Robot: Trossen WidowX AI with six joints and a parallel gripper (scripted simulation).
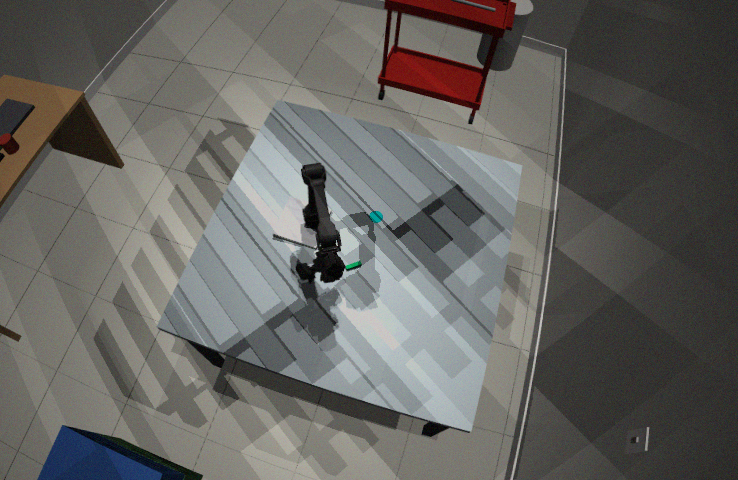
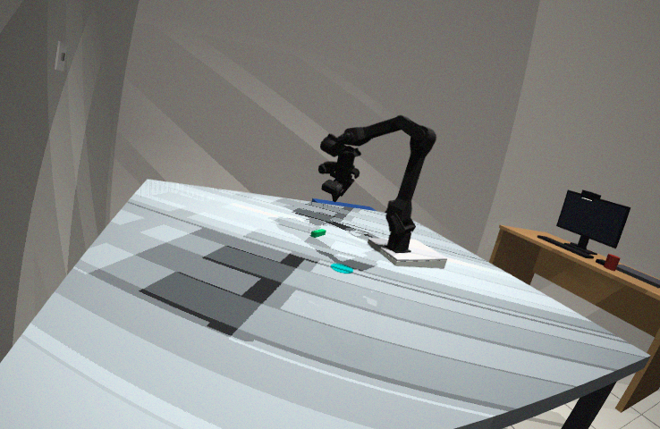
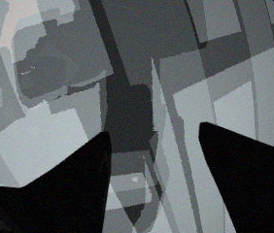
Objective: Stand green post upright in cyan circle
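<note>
Now: gripper tip 13 cm short of the green post, 14 cm to the right of it and 9 cm above it. From my gripper tip the other things lie so: cyan circle: 18 cm ahead, 39 cm to the left, 10 cm below.
</note>
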